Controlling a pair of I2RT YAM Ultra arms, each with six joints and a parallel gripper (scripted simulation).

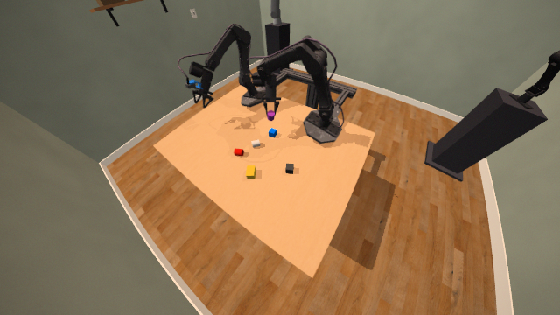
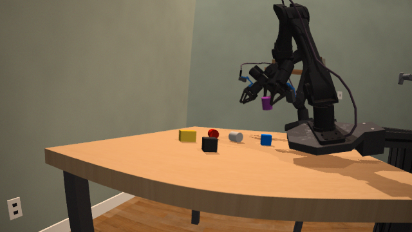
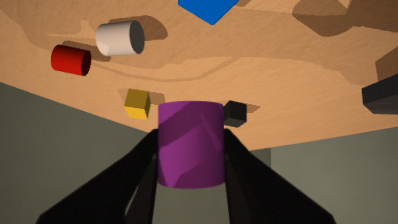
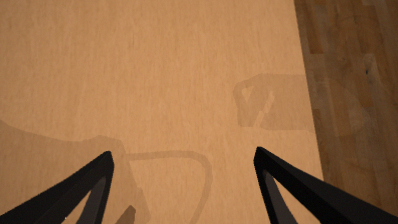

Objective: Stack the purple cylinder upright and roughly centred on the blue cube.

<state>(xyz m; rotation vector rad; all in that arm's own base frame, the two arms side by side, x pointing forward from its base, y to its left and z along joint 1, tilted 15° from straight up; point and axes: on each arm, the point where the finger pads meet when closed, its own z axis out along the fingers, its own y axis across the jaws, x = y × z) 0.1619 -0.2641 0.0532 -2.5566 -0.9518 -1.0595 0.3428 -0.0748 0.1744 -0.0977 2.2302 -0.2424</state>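
My left gripper is now 14 cm above the blue cube. From my left hand the other things lie so: purple cylinder right at my left hand; white cylinder 13 cm ahead, 3 cm to the right, 14 cm below; red cylinder 23 cm ahead, 6 cm to the right, 14 cm below.
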